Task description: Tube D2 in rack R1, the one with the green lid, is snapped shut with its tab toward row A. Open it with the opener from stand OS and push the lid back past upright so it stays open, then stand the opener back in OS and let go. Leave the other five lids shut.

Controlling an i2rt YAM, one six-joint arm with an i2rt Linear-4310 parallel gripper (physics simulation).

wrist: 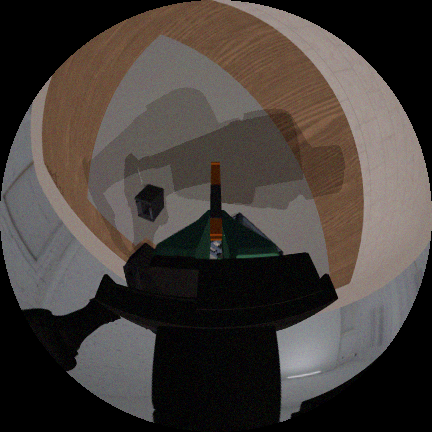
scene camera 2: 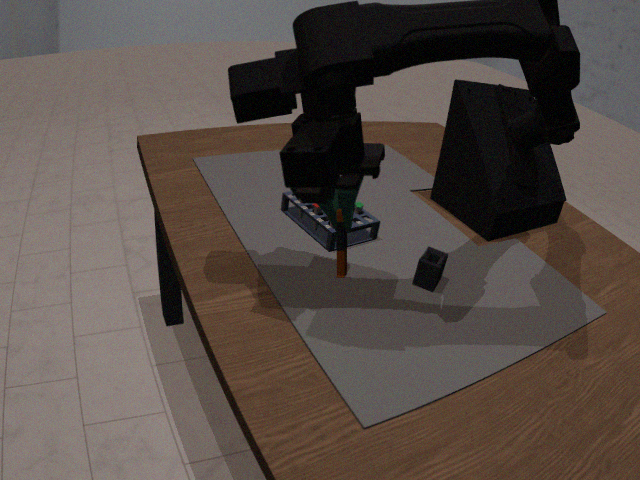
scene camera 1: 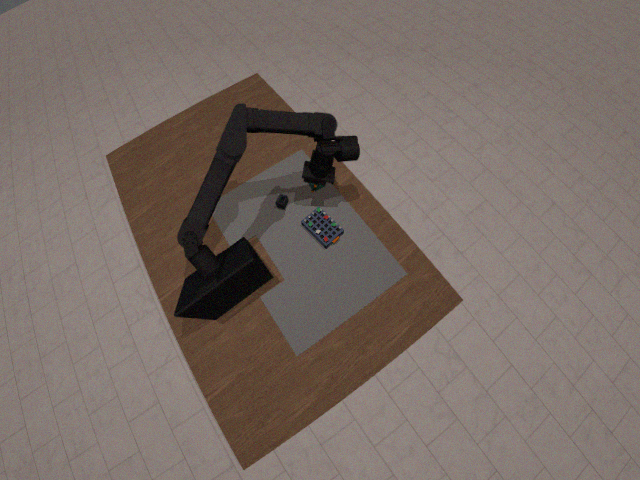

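Seen in the pictures: gripper, fingertip midpoint: [wrist: 215, 215] [scene camera 2: 343, 230] [scene camera 1: 313, 189]; arm's base at its link origin: [scene camera 2: 516, 136] [scene camera 1: 213, 271].
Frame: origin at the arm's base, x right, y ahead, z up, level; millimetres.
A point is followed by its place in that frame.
Observation:
My gripper [scene camera 1: 316, 185] @(x -129, y 400, z -87 mm) [scene camera 2: 341, 219] @(x -129, y 400, z -87 mm) [wrist: 215, 215] @(x -129, y 400, z -87 mm) is shut on the orange and black opener [scene camera 2: 341, 258] @(x -154, y 410, z -110 mm) [wrist: 215, 197] @(x -145, y 412, z -87 mm), which hangs upright below the green fingers. In scene camera 2 the opener is in front of the near corner of rack R1 [scene camera 1: 313, 235] @(x -1, y 321, z -150 mm) [scene camera 2: 329, 240] @(x -76, y 389, z -135 mm), apart from stand OS [scene camera 1: 281, 202] @(x -178, y 283, z -146 mm) [scene camera 2: 429, 270] @(x -186, y 299, z -122 mm) [wrist: 150, 201] @(x -173, y 309, z -116 mm), a small dark open-topped box that looks empty. The rack holds tubes with green, red and white lids. Green lids [scene camera 1: 318, 210] @(x -59, y 377, z -110 mm) [scene camera 2: 359, 205] @(x -31, y 327, z -110 mm) show; which is D2, and whether its lid is open, I cannot tell. The fingers hide part of the rack.
The rack and the stand are on a grey mat [scene camera 1: 330, 299] @(x 221, y 257, z -151 mm) [scene camera 2: 392, 382] @(x -320, y 419, z -151 mm) [wrist: 170, 65] @(x -298, y 443, z -152 mm) on the wooden table [scene camera 1: 356, 356] @(x 413, y 236, z -155 mm) [scene camera 2: 516, 413] @(x -411, y 309, z -155 mm) [wrist: 75, 95] @(x -509, y 277, z -154 mm). The arm's black base [scene camera 1: 222, 286] @(x 73, y 22, z 54 mm) [scene camera 2: 491, 170] @(x -54, y 101, z -45 mm) stands at the table's side. The arm's shadow falls across the mat.

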